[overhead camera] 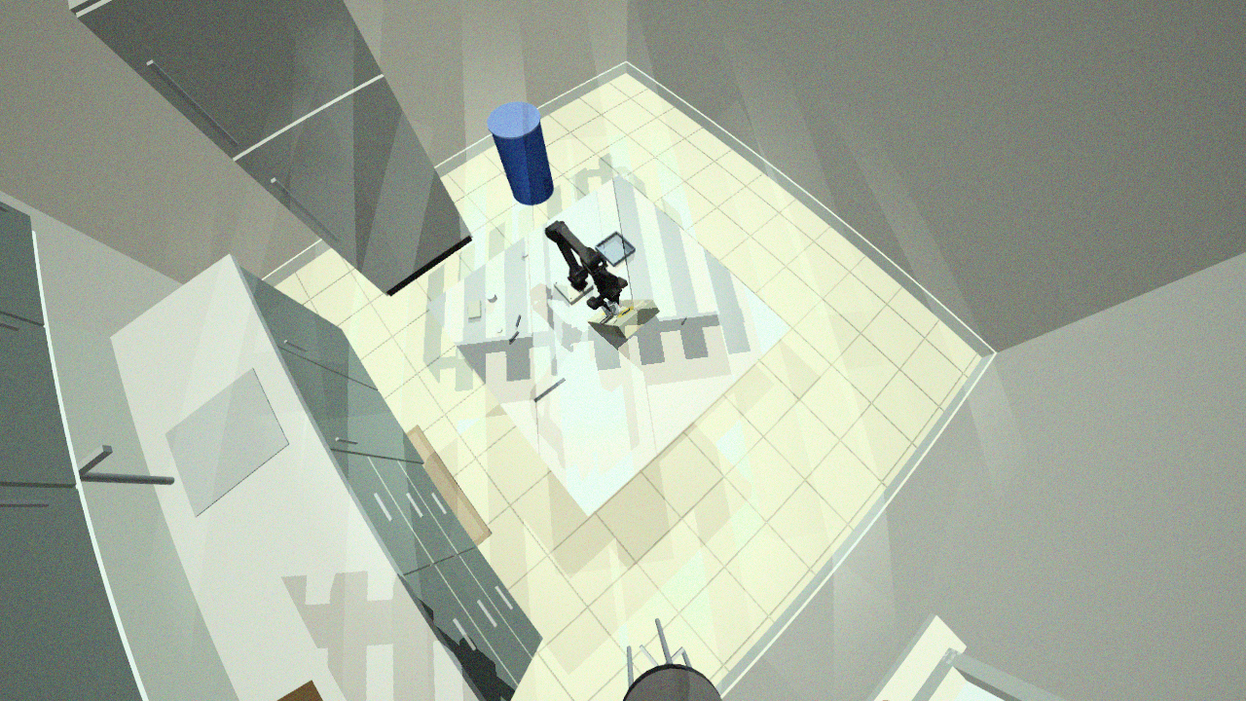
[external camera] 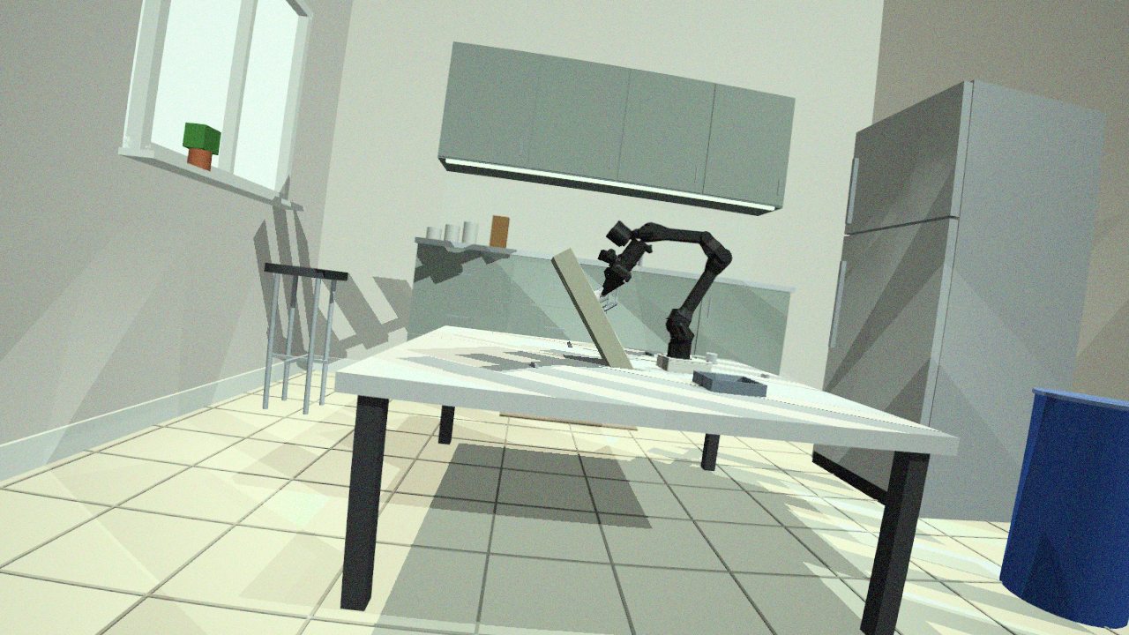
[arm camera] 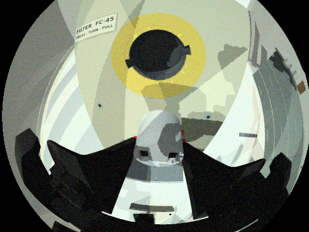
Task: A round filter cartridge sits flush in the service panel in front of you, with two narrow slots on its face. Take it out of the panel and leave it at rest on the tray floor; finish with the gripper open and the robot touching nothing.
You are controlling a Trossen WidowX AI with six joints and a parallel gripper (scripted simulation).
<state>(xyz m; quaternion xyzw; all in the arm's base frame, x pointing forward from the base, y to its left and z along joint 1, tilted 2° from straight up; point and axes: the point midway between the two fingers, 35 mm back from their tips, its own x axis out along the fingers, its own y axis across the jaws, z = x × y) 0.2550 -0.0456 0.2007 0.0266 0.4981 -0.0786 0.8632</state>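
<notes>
My gripper tip is now 30 mm short of the service panel and 40 mm above it. Round my gripper tip: tray 280 mm behind, 340 mm to the left, 200 mm below; round grey filter cartridge right at my gripper tip.
</notes>
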